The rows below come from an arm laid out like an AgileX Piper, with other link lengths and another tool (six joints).
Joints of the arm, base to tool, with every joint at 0 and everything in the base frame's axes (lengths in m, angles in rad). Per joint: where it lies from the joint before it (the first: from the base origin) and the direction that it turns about. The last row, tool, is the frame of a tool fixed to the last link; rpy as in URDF.
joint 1: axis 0 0 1 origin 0 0 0.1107
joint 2: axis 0 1 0 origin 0 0 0
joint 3: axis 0 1 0 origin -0.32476 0 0.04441
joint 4: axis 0.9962 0 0.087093 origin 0.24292 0 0.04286
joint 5: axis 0 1 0 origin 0 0 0
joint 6: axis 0.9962 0 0.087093 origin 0.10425 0 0.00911
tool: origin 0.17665 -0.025 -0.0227 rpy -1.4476 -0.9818 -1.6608
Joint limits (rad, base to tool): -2.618..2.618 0..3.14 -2.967..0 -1.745..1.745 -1.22..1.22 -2.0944..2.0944
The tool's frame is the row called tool.
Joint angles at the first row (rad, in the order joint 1, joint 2, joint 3, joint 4, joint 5, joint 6):
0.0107, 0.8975, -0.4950, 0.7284, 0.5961, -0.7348
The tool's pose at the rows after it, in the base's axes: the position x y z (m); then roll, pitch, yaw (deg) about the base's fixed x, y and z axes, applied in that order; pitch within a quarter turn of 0, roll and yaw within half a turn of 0:
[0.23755 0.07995 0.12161 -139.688 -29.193 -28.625]
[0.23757 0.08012 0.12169 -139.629 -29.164 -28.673]
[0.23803 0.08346 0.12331 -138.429 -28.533 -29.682]
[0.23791 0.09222 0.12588 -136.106 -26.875 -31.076]
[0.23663 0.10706 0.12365 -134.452 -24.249 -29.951]
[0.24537 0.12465 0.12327 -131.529 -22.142 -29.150]
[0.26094 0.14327 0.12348 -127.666 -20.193 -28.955]
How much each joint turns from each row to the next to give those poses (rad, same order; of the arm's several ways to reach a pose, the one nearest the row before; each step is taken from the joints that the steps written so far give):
-0.0001, 0.0000, 0.0000, 0.0000, -0.0011, -0.0001
0.0001, 0.0000, 0.0000, 0.0011, 0.0000, 0.0001
0.0000, 0.0000, 0.0000, 0.0216, 0.0000, 0.0013
-0.0001, 0.0037, 0.0000, 0.0520, 0.0082, -0.0084
0.0001, 0.0331, 0.0000, 0.0829, 0.0291, -0.0614
-0.0001, 0.0658, 0.0000, 0.1473, 0.0111, -0.1311
0.0001, 0.0898, 0.0000, 0.1924, 0.0123, -0.1766

